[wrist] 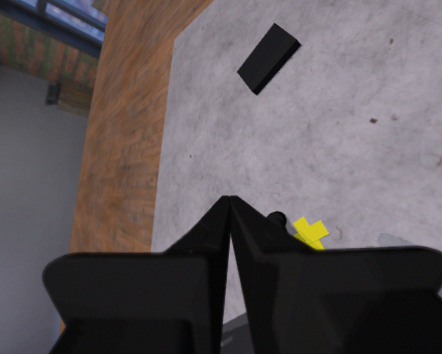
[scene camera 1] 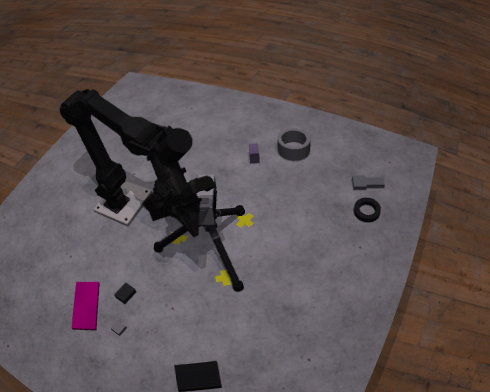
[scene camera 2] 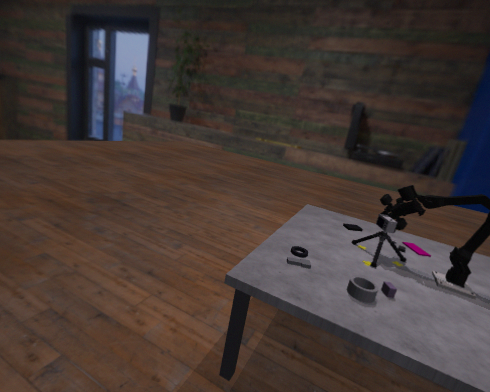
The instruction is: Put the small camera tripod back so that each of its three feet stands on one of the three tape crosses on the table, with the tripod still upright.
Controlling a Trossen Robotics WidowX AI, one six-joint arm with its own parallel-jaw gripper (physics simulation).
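Places are measured from the arm's base along level axes (x ahead, y left, z up), in metres.
Where they show: gripper, fingertip midpoint: (wrist: 229,203) (scene camera 1: 196,236) (scene camera 2: 378,215); arm's base, origin of the base link: (scene camera 1: 116,202) (scene camera 2: 454,282).
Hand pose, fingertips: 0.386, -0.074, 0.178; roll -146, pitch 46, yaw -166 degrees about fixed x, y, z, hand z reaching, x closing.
Observation:
Things, the pixels of their centre, and the offset from my fingertips, as dx, dy, dz. "*": a spot on its surface instead.
- yellow tape cross, body centre: (wrist: 308,235) (scene camera 1: 225,277) +0.028, +0.041, -0.191
- second cross, body centre: (scene camera 1: 244,220) -0.034, +0.223, -0.191
- third cross, surface spot: (scene camera 1: 179,236) * -0.109, +0.048, -0.124
- magenta slab, body centre: (scene camera 1: 85,305) (scene camera 2: 415,249) -0.226, -0.249, -0.187
- small dark block, body centre: (scene camera 1: 125,293) -0.155, -0.149, -0.184
- black slab, body centre: (wrist: 265,59) (scene camera 1: 197,376) (scene camera 2: 352,227) +0.138, -0.236, -0.184
- hollow grey cylinder, body centre: (scene camera 1: 293,144) (scene camera 2: 362,288) -0.058, +0.534, -0.167
- purple block, body centre: (scene camera 1: 254,153) (scene camera 2: 388,289) -0.143, +0.440, -0.171
- black ring, body centre: (scene camera 1: 367,209) (scene camera 2: 299,251) +0.246, +0.419, -0.184
- grey piece, body centre: (scene camera 1: 368,182) (scene camera 2: 298,262) +0.207, +0.519, -0.184
The small black tripod (scene camera 1: 224,252) (scene camera 2: 379,250) stands upright on the table with a grey camera head (scene camera 1: 206,216) (scene camera 2: 387,223) on top. Its front foot (scene camera 1: 238,286) (wrist: 276,218) is beside a yellow tape cross (scene camera 1: 223,278) (wrist: 312,231), off it. Its right foot (scene camera 1: 240,210) is just behind a second cross (scene camera 1: 245,220). Its left foot (scene camera 1: 159,247) is outside the third cross (scene camera 1: 179,238), which the leg partly covers. My gripper (scene camera 1: 195,233) (wrist: 229,203) is shut and empty, at the tripod's head. It covers most of the tripod in the wrist view; contact cannot be told.
A magenta slab (scene camera 1: 86,306) (scene camera 2: 416,249), a small dark block (scene camera 1: 125,293) and a black slab (scene camera 1: 197,376) (scene camera 2: 352,227) (wrist: 267,57) lie around. Elsewhere are a hollow grey cylinder (scene camera 1: 294,152) (scene camera 2: 362,292), a purple block (scene camera 1: 254,153) (scene camera 2: 389,289), a black ring (scene camera 1: 367,219) and a grey piece (scene camera 1: 367,183).

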